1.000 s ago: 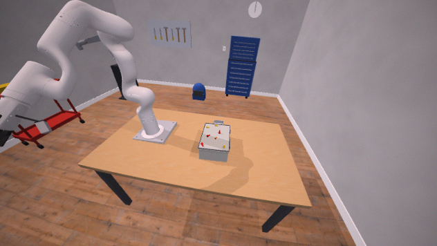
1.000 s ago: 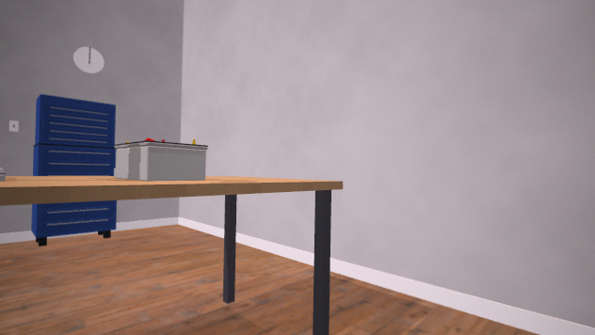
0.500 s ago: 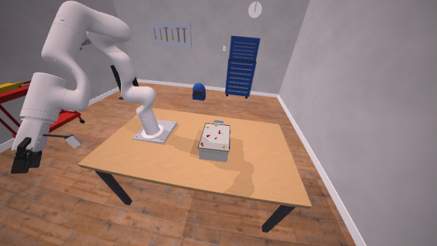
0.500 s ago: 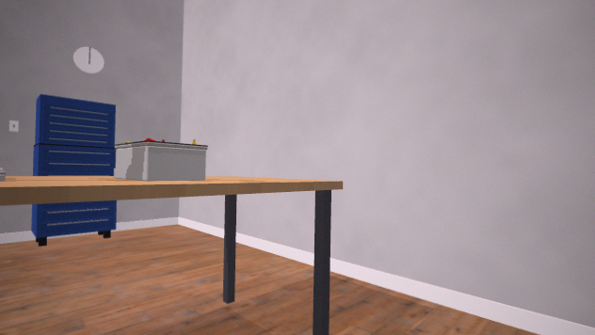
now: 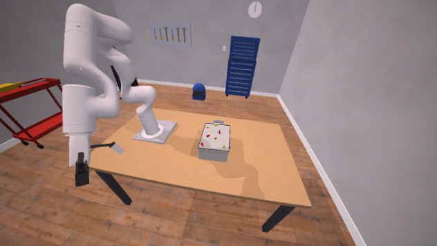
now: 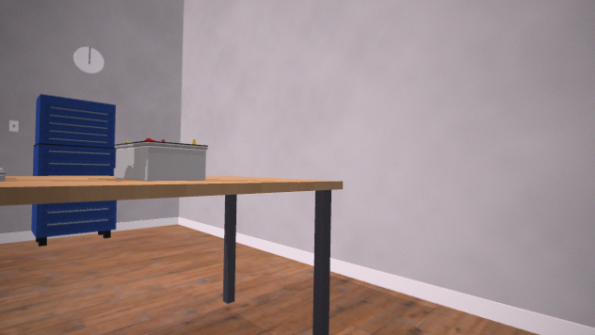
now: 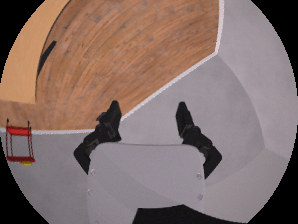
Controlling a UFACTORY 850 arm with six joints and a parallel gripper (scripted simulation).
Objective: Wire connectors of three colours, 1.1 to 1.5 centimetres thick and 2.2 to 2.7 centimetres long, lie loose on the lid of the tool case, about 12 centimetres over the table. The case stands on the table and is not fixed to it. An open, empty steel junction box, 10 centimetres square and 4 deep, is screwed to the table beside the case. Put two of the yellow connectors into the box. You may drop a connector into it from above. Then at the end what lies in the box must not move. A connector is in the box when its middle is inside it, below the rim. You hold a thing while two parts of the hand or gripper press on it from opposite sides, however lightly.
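Right now the red connector is 31 cm ahead of my hand, 46 cm to the left of it and 23 cm below it. From my hand the other things lie so: grey tool case: 40 cm ahead, 58 cm to the left, 27 cm below.
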